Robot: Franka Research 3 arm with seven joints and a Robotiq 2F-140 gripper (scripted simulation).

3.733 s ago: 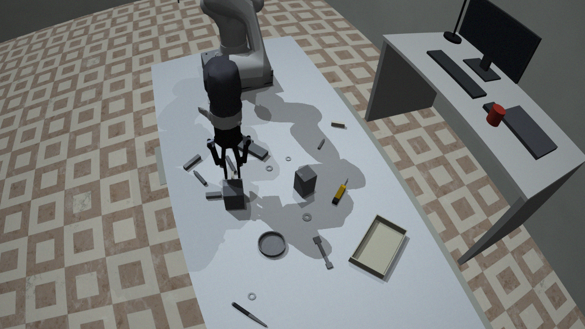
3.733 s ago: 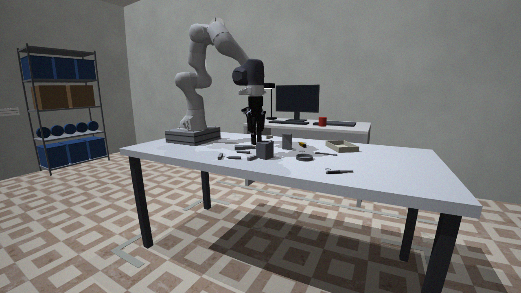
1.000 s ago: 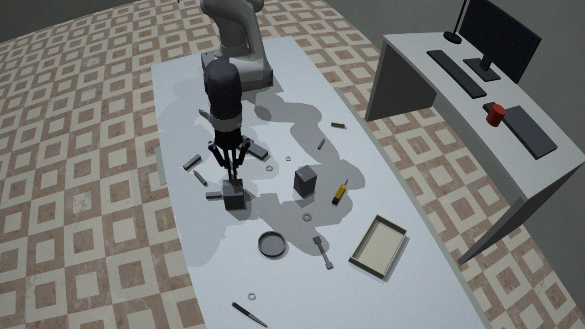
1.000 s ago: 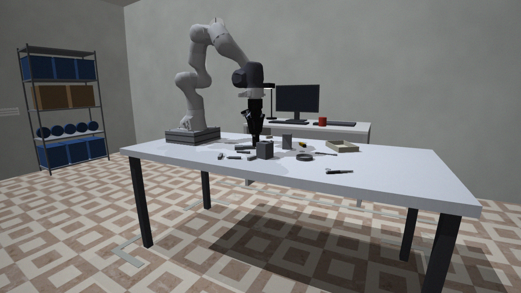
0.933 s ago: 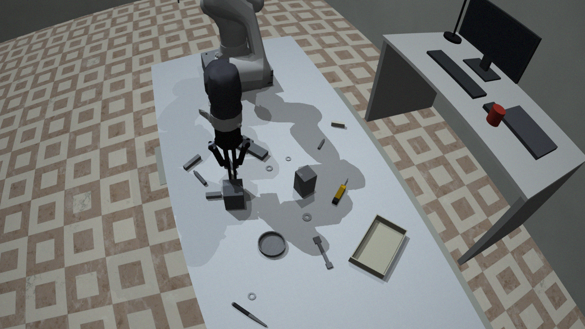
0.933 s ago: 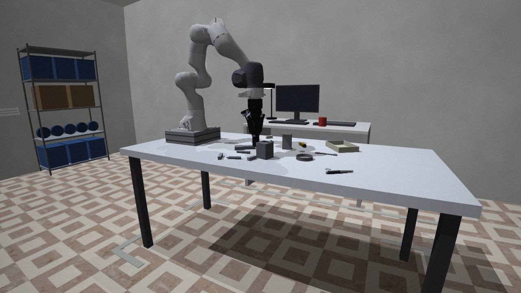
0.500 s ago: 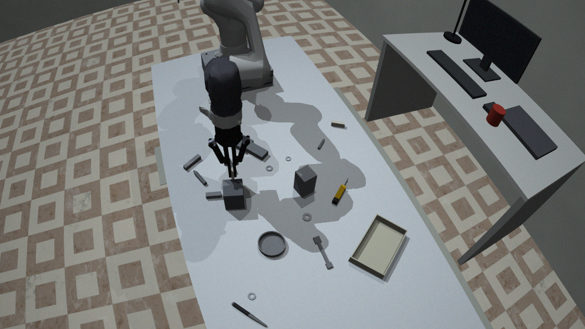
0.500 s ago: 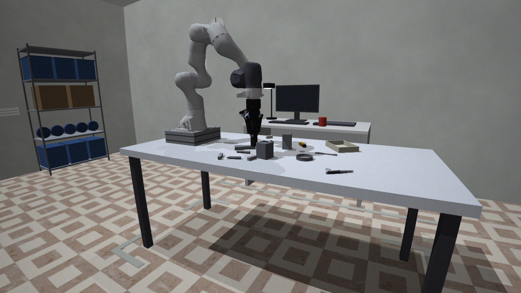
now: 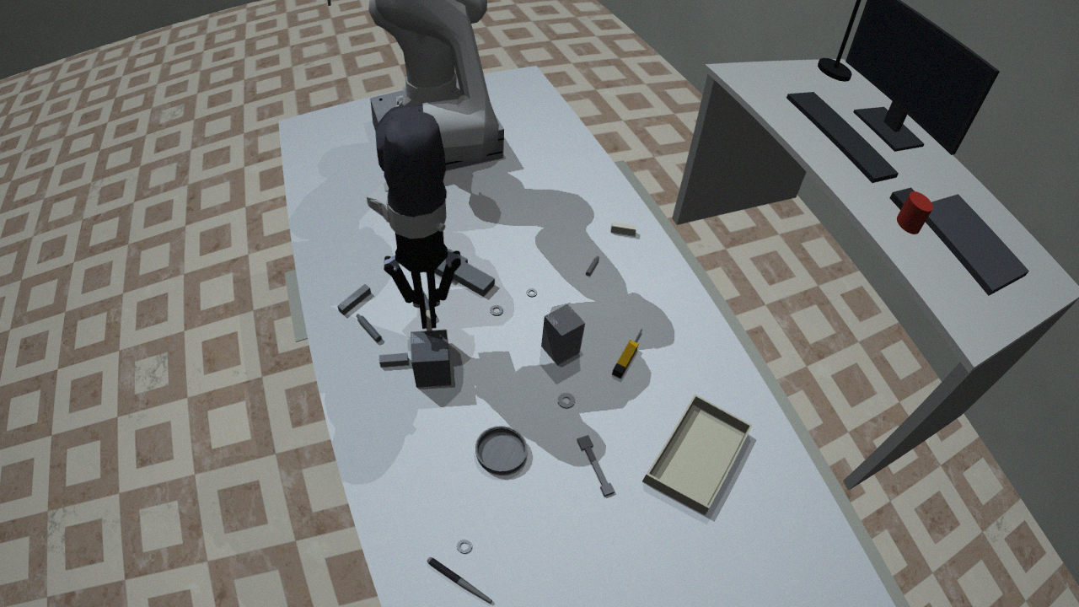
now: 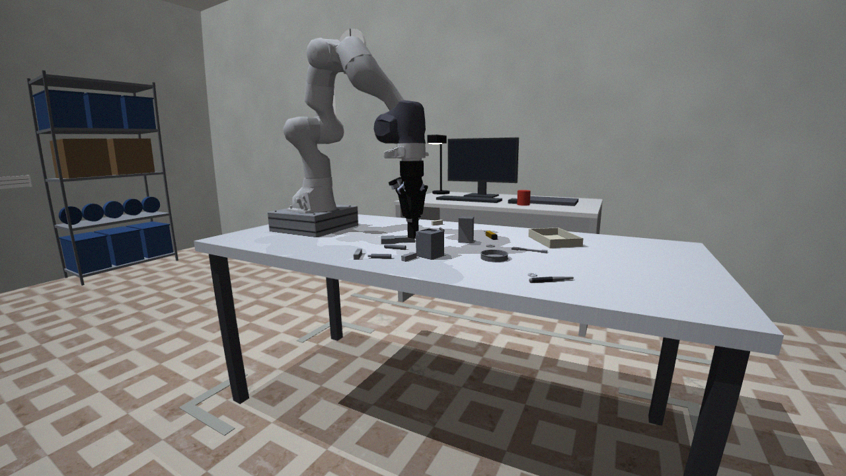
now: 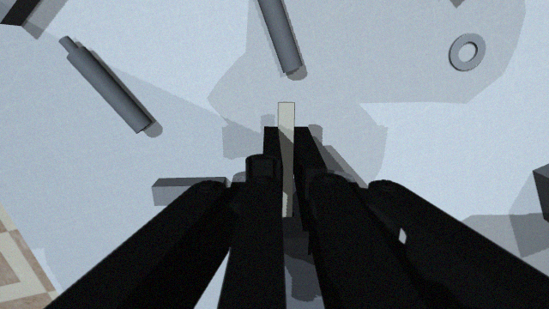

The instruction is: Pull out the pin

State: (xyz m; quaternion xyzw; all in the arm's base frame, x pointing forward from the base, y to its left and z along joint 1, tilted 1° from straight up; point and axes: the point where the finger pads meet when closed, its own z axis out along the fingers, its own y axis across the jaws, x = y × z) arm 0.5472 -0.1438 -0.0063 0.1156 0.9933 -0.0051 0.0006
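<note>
Right now my hand is 60 mm short of the dark grey block, 10 mm to the left of it and 40 mm above it. Round my hand: small grey bar (30 mm ahead, 80 mm to the right, 70 mm below); then stepped plate (130 mm behind, 100 mm to the left, 70 mm below); then cream pin (10 mm ahead, 30 mm below).
</note>
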